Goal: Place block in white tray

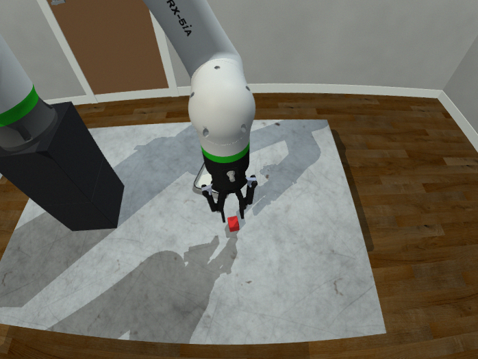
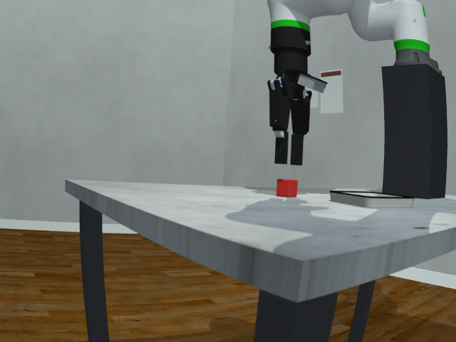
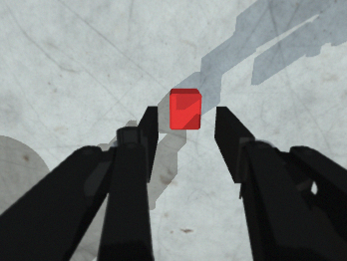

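Now: the red block 80 mm below my hand. The rest, counted from my hand: white tray: 80 mm behind, 190 mm to the left, 80 mm below.
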